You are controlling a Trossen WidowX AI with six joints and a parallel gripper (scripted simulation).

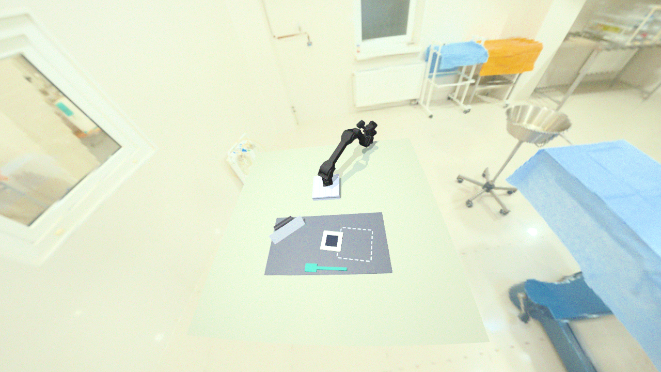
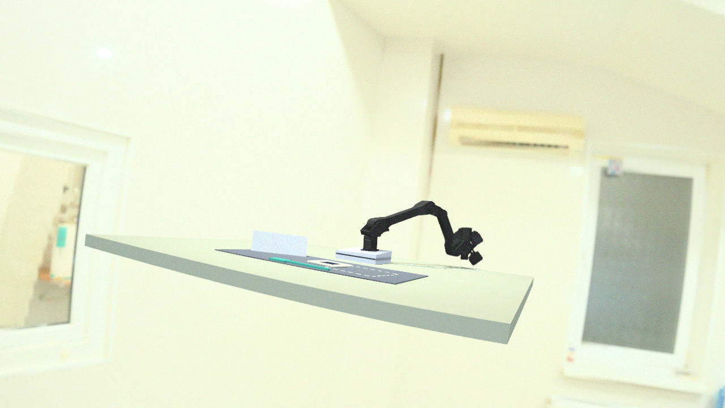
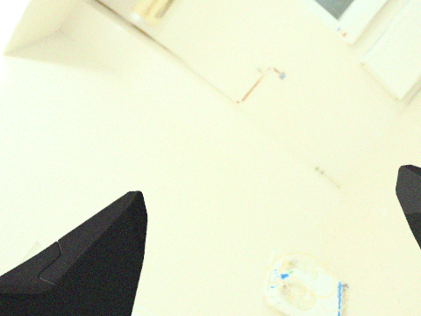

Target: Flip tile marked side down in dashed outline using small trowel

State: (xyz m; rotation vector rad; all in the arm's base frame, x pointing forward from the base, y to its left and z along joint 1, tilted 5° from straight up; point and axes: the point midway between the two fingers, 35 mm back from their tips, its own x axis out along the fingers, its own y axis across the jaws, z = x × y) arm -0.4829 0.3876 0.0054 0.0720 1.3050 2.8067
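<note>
My gripper tip is 77 cm short of the trowel, 66 cm to the left of it and 8 cm above it. Also, from my gripper tip: grey mat (91 cm ahead, 45 cm to the right, 12 cm below); white tile (91 cm ahead, 42 cm to the right, 10 cm below); teal flat tool (104 cm ahead, 50 cm to the right, 10 cm below).
</note>
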